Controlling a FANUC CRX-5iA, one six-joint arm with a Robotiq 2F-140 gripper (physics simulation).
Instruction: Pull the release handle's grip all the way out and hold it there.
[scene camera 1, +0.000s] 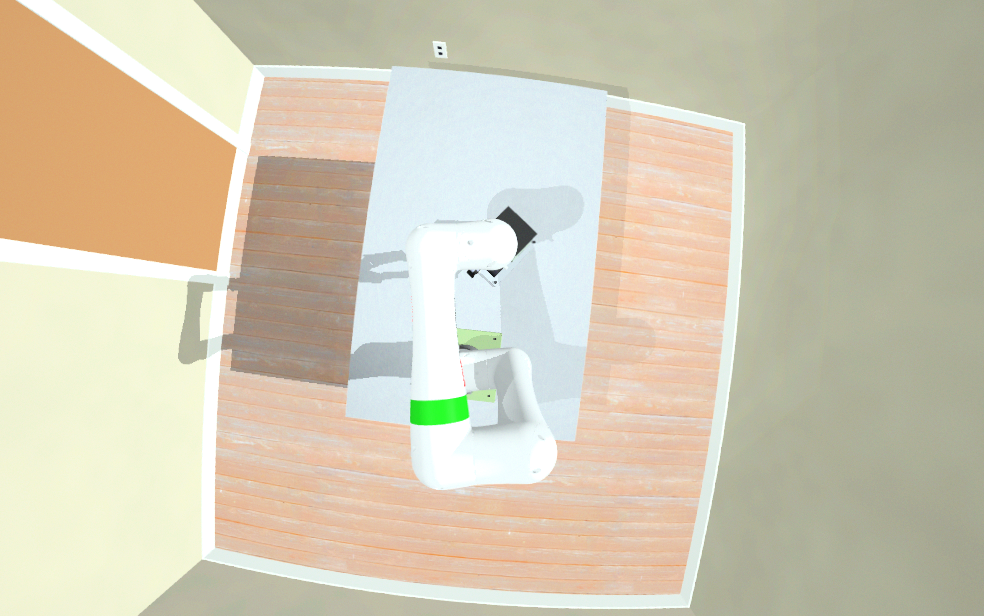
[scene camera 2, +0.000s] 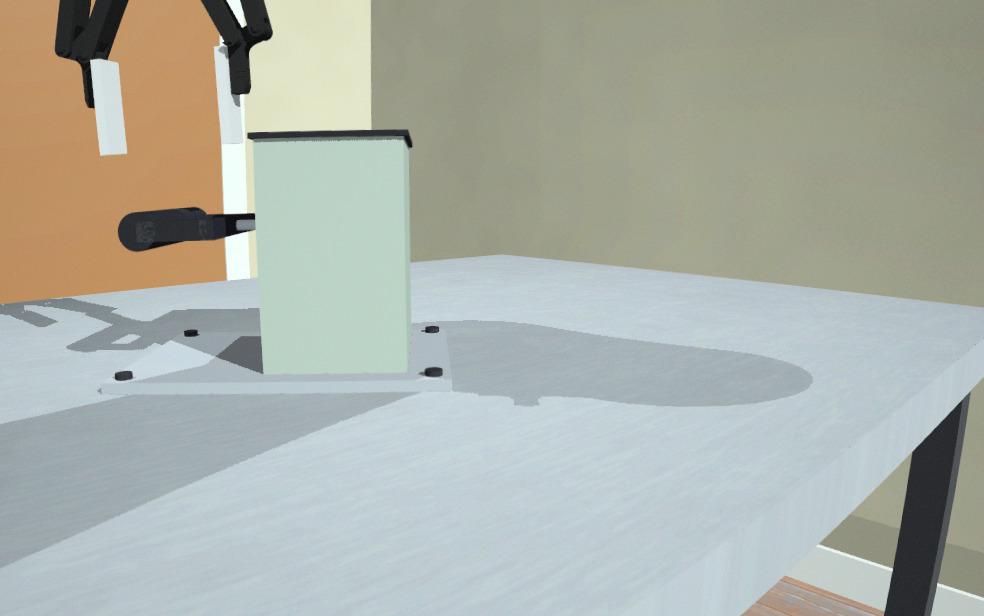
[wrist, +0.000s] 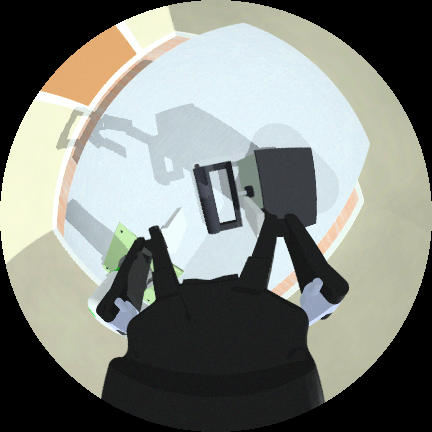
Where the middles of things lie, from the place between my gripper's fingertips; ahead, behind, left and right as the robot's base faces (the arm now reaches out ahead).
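Labels:
Bolted base plate (wrist: 218, 178): my hand is 160 mm above it, 80 mm short of it and 30 mm to the left of it.

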